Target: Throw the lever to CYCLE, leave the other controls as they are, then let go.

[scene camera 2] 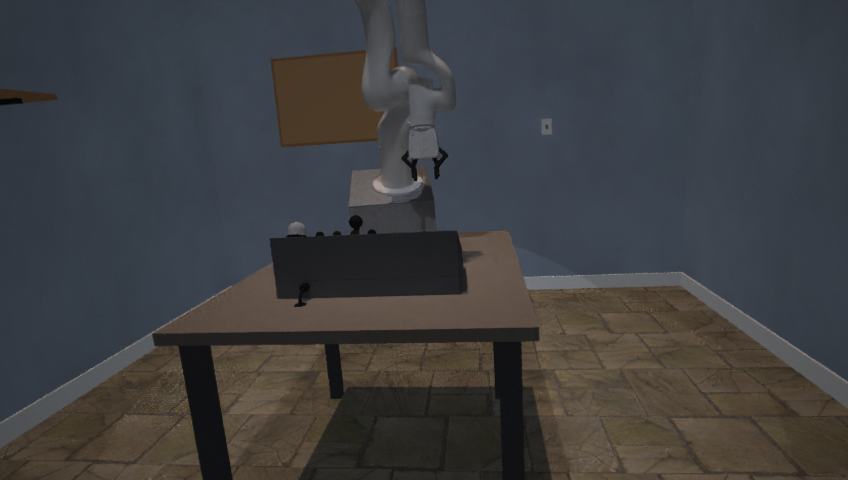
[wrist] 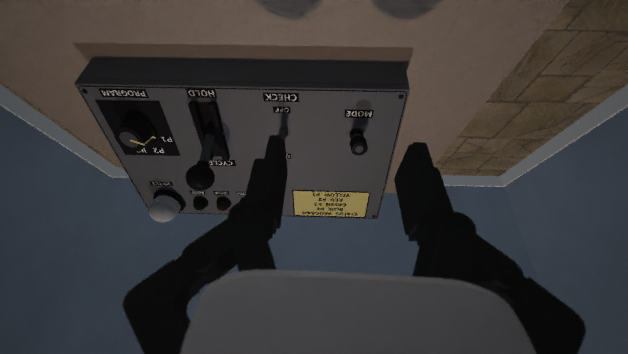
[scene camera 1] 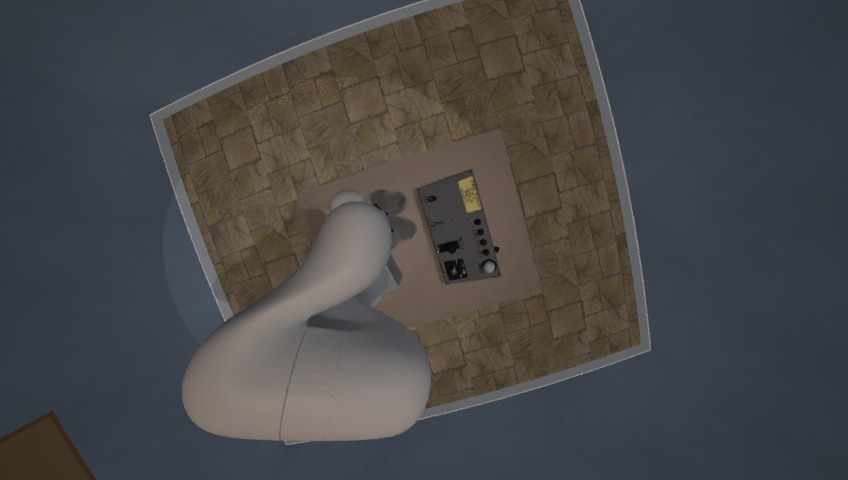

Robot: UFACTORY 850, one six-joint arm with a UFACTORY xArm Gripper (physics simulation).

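A grey control panel (scene camera 1: 461, 208) (scene camera 2: 368, 264) (wrist: 320, 165) lies on the table. Its lever, with a black ball knob (scene camera 2: 355, 221) (wrist: 200, 176), rises from a slot between HOLD and CYCLE. In the wrist view the stem leaves around the slot's middle and the knob shows beside the CYCLE label; the exact lever angle is hard to tell. My gripper (scene camera 2: 426, 176) (wrist: 343, 157) is open and empty, high above the table on the arm's side of the panel, apart from the lever. The arm mostly hides it in scene camera 1.
The panel also bears a PROGRAM dial (wrist: 131, 137), a CHECK toggle partly behind a finger, a MODE knob (wrist: 358, 145), small coloured lamps and a white dome (scene camera 1: 488, 267) (scene camera 2: 296, 228) (wrist: 164, 206). A small black part (scene camera 1: 496, 249) (scene camera 2: 302, 291) sticks out behind. The table (scene camera 1: 517, 237) (scene camera 2: 493, 315) extends around it.
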